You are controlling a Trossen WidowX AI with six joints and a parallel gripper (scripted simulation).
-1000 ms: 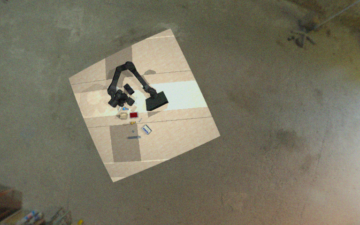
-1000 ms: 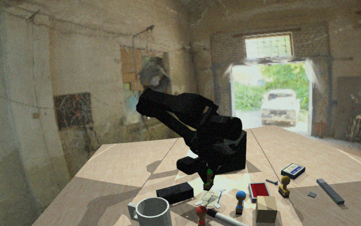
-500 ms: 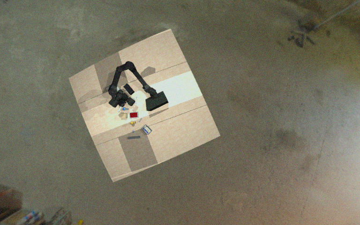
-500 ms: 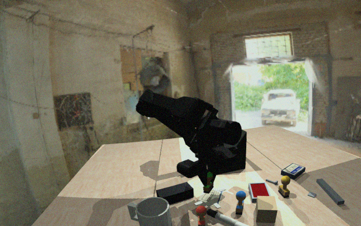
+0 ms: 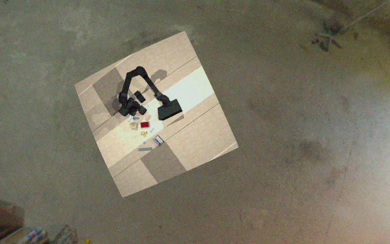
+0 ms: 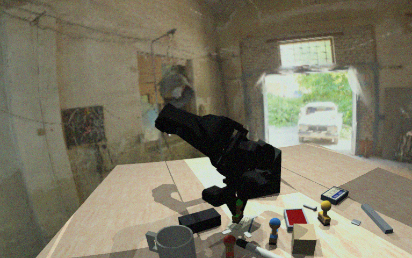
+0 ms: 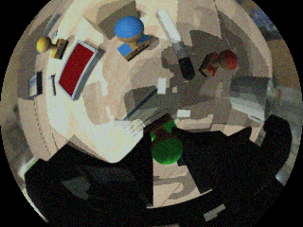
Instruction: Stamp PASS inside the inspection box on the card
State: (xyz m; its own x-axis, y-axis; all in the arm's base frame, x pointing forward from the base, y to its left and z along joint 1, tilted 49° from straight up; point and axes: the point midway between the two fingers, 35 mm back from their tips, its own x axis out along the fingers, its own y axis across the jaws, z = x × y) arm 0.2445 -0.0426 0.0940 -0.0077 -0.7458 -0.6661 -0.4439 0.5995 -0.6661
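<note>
Now: the white card 4 cm below my gripper tip and 1 cm to the left of it. From my gripper tip the other things lie so: black block 11 cm to the right, 2 cm below, 2 cm behind; then green-knobbed stamp right at my gripper tip; then blue-knobbed stamp 10 cm ahead, 7 cm to the left, 2 cm below.
</note>
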